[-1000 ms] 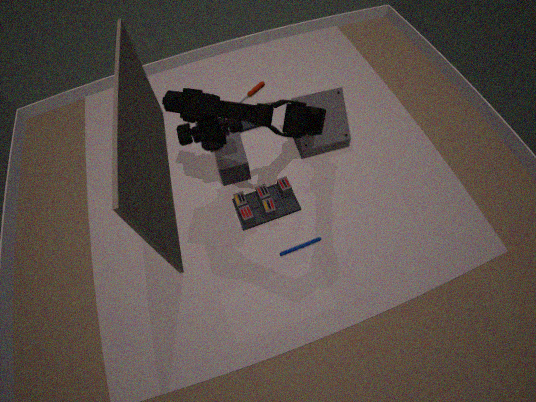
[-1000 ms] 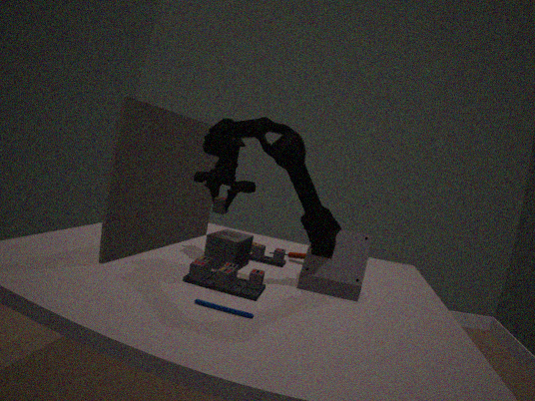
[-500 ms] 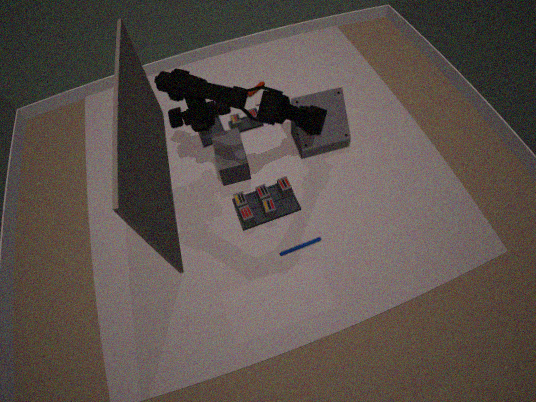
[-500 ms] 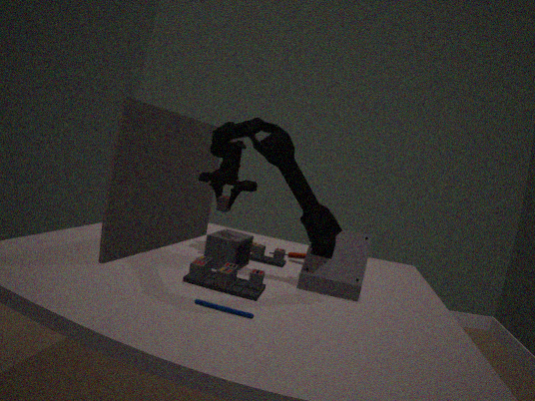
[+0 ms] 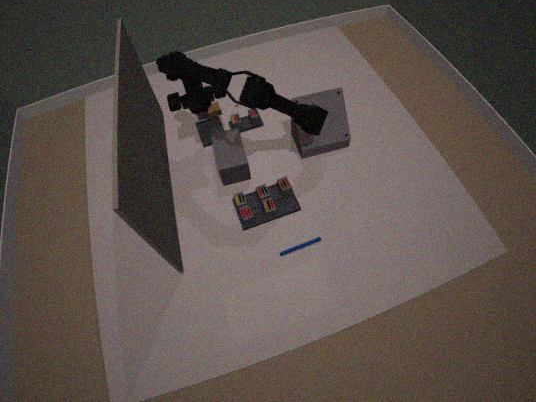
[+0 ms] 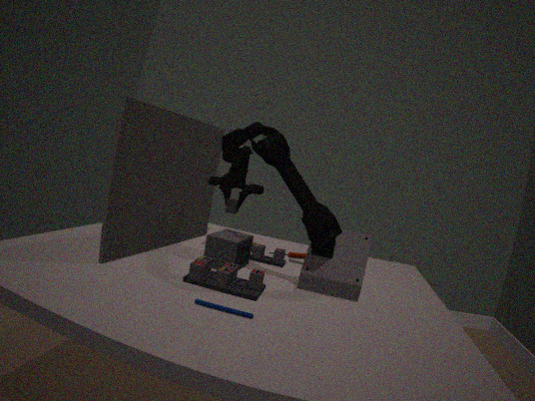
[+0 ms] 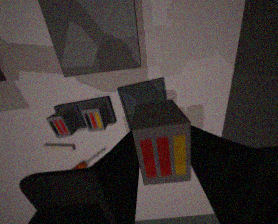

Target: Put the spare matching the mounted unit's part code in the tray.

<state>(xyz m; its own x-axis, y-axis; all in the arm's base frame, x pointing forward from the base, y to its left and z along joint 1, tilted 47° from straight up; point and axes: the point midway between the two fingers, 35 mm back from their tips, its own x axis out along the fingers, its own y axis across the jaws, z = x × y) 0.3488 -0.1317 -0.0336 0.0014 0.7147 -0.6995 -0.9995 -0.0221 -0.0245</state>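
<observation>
Right now the tan block is 30 mm behind my gripper tip, 150 mm to the right of it and 150 mm below it. From my gripper tip the other things lie so: tall grey panel (180 mm ahead, 130 mm to the left, 60 mm above); then grey mounted unit (60 mm behind, 140 mm to the left, 110 mm below).
</observation>
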